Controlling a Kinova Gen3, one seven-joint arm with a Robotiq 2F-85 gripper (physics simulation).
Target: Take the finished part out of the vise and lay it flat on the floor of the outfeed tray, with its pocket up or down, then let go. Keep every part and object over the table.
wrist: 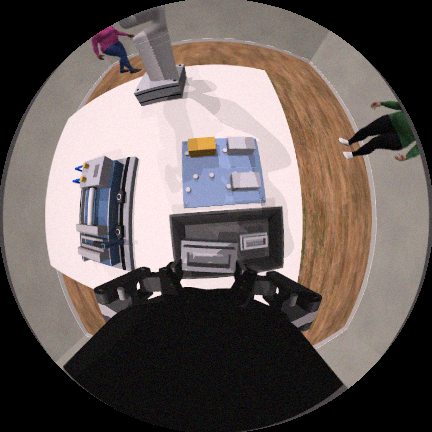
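Seen in the pictures: gripper, fingertip midpoint: (208, 266); arm's base, link origin: (162, 73).
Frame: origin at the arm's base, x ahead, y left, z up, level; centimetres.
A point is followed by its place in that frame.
The finished part (209, 257) @(x 52.2, y 7.3, z 10.1 cm), a light grey rectangular block with its pocket facing the camera, is between the fingertips of my gripper (208, 266) @(x 53.6, y 6.9, z 9.2 cm). My gripper is shut on it. The part looks roughly level and overlaps the near left portion of the dark grey outfeed tray (175, 231) @(x 49.7, y 0.2, z -4.0 cm); its exact height above the tray floor is hard to tell. The fingertips hide parts of the tray's near wall. The vise (102, 202) @(x 40.2, y -17.2, z -1.5 cm) stands at the left, with its two grey jaws visible at its near end.
A smaller grey pocketed part (254, 242) @(x 55.0, y 16.2, z -4.2 cm) lies in the tray's right half. Beyond the tray is a blue plate (202, 167) @(x 36.4, y 8.0, z -6.7 cm) with a yellow block (202, 146) @(x 32.8, y 8.8, z -3.1 cm), two grey blocks and several white pins. The robot base (161, 90) @(x 8.0, y -0.6, z -2.6 cm) stands at the far side. People stand beyond the table.
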